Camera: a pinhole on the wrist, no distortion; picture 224 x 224 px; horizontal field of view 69.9 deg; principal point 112.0 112.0 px. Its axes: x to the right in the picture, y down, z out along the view. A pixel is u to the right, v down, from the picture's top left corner.
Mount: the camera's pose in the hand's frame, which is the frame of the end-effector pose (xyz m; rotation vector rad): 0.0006 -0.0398 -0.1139 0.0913 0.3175 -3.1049
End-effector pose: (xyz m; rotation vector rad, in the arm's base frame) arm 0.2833 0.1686 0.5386 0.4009 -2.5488 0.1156
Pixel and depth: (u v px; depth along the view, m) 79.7 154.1 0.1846
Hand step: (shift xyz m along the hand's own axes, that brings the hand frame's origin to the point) 0.0286 -0.1242 0.0590
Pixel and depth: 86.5 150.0 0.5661
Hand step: 0.0621 -0.2848 0.4179
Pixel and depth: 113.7 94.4 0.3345
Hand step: -0.0227 -0.0717 0.2203
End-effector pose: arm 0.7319 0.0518 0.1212 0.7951 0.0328 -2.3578
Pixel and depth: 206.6 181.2 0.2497
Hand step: -0.1579 -0.1979 0.0996
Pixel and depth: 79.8 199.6 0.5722
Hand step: 0.0910 -0.4606 0.3893
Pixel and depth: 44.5 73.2 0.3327
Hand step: 0.1198 -0.0265 0.2360
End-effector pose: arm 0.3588 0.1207 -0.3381 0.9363 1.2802 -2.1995
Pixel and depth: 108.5 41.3 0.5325
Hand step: -0.0236 0.0824 0.4548
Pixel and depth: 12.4 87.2 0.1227
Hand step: 0.0693 -0.0451 0.0145
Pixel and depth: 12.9 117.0 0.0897
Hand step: 0.0510 -0.0600 -0.0234
